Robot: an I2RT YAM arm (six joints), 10 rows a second.
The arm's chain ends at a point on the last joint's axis. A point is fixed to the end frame.
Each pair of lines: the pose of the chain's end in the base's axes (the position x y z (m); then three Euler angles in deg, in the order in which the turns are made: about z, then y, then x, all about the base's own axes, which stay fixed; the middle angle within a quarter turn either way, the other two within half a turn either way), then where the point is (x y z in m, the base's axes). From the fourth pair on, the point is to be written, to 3 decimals.
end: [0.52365 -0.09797 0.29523 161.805 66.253 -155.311]
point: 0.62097 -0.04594 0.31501
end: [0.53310 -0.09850 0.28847 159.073 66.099 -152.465]
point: 0.62932 -0.04480 0.30915
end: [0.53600 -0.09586 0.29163 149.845 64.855 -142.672]
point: 0.62798 -0.03630 0.31534
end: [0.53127 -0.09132 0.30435 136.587 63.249 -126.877]
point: 0.616 -0.026 0.337
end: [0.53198 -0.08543 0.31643 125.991 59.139 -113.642]
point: 0.608 -0.014 0.357
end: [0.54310 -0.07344 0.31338 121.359 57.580 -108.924]
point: 0.615 0.001 0.357
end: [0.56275 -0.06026 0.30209 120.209 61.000 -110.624]
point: 0.637 0.012 0.345
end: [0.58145 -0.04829 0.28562 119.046 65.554 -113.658]
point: 0.659 0.022 0.326
